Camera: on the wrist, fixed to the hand. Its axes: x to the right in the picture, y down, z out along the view.
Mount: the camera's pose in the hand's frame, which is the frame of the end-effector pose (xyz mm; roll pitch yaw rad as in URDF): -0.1 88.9 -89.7 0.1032 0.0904 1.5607
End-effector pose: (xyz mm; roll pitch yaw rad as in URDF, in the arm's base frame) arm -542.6 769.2 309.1 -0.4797 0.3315 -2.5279
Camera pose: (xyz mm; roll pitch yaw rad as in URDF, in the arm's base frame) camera -488.9 761.2 195.1 0.4867 0.5394 -0.7622
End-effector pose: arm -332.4 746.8 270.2 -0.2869 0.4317 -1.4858
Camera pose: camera -276.7 798.3 169.3 0.5610 0.3456 0.2397
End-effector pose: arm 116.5 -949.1 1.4 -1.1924 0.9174 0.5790
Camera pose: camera 67.2 -1041.7 -68.9 1.4592 0.6321 -2.9223
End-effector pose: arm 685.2 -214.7 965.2 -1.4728 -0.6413 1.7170
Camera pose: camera 756.4 -145.5 887.2 -1.4567 0.9194 1.7295
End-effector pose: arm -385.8 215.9 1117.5 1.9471 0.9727 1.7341
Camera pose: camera -451.4 301.9 1182.7 1.8635 -0.5608 1.3946
